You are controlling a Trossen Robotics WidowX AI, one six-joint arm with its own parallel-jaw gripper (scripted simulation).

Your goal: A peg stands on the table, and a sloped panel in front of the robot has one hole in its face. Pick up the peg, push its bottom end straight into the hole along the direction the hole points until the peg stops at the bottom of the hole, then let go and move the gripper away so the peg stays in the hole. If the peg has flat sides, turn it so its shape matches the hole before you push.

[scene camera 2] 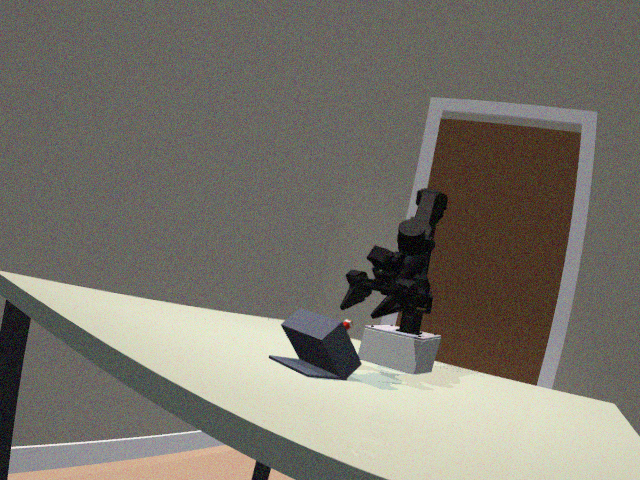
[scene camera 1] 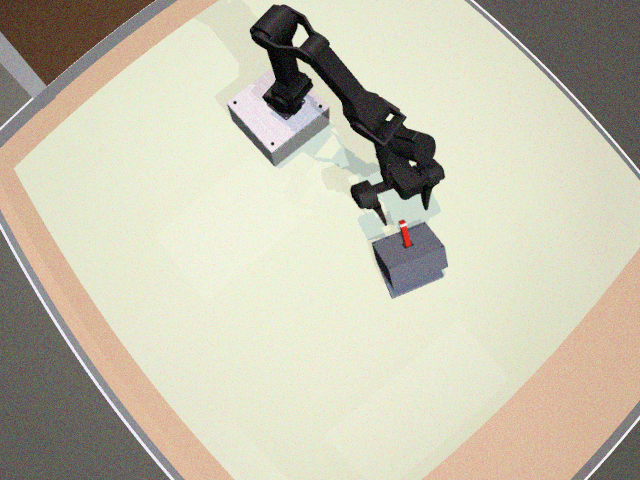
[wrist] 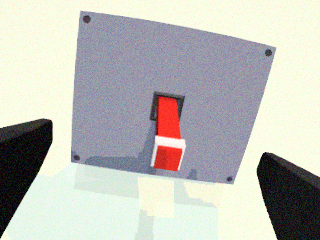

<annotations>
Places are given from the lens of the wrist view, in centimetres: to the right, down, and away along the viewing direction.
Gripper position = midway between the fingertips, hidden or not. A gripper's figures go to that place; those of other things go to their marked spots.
gripper (wrist: 159,147): 0, 1, 10
red square peg (wrist: 168,151): 0, 2, 12
grey sloped panel (wrist: 121,61): -2, -4, 16
The marked spots on the red square peg and the grey sloped panel are 7 cm apart.
</annotations>
